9 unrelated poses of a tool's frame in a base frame.
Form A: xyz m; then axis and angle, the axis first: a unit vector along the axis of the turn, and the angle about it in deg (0 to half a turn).
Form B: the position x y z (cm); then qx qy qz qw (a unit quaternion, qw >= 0). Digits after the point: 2 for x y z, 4 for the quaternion.
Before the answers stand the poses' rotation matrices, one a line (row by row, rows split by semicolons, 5 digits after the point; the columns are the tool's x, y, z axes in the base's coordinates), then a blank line. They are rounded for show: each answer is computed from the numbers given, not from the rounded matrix.
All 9 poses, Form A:
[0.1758 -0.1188 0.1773 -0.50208 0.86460 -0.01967 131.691]
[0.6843 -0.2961 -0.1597 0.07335 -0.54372 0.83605 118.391]
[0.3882 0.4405 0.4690 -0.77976 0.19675 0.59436 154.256]
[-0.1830 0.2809 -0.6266 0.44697 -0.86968 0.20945 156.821]
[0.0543 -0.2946 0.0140 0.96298 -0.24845 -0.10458 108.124]
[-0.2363 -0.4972 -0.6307 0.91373 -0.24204 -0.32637 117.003]
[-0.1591 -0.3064 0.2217 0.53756 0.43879 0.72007 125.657]
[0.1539 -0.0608 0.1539 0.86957 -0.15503 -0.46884 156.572]
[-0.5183 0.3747 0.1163 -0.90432 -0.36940 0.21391 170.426]
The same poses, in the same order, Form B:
-0.24537 -0.70813 0.66208; -0.73751 0.57961 0.34661; -0.62919 -0.40324 -0.66447
-0.46755 -0.79434 -0.38784; 0.67665 -0.03928 -0.73526; 0.56881 -0.60620 0.55586
0.25496 -0.54977 -0.79546; -0.03345 -0.82716 0.56096; -0.96637 -0.11642 -0.22928
-0.53584 -0.82851 -0.16263; -0.66363 0.53236 -0.52554; 0.52199 -0.17368 -0.83508
0.90473 -0.21429 -0.36816; -0.41307 -0.23014 -0.88114; 0.10409 0.94927 -0.29674
0.75994 -0.03078 -0.64927; -0.61236 -0.36886 -0.69926; -0.21796 0.92898 -0.29916
-0.12551 -0.21170 0.96924; 0.95844 -0.27816 0.06336; 0.25619 0.93692 0.23781
0.53241 -0.07210 -0.84341; -0.44492 -0.87147 -0.20636; -0.72013 0.48512 -0.49606
0.63811 0.62788 -0.44563; 0.69903 -0.71506 -0.00653; -0.32275 -0.30734 -0.89519

[17.58 -11.88 17.73 -0.4581 0.7889 -0.0179 0.4092]
[68.43 -29.61 -15.97 0.0630 -0.4670 0.7181 0.5121]
[38.82 44.05 46.90 -0.7602 0.1918 0.5794 0.2228]
[-18.30 28.09 -62.66 0.4379 -0.8520 0.2052 0.2009]
[5.43 -29.46 1.40 0.7797 -0.2012 -0.0847 0.5869]
[-23.63 -49.72 -63.07 0.7791 -0.2064 -0.2783 0.5225]
[-15.91 -30.64 22.17 0.4782 0.3904 0.6406 0.4567]
[15.39 -6.08 15.39 0.8515 -0.1518 -0.4591 0.2030]
[-51.83 37.47 11.63 -0.9012 -0.3681 0.2132 0.0835]

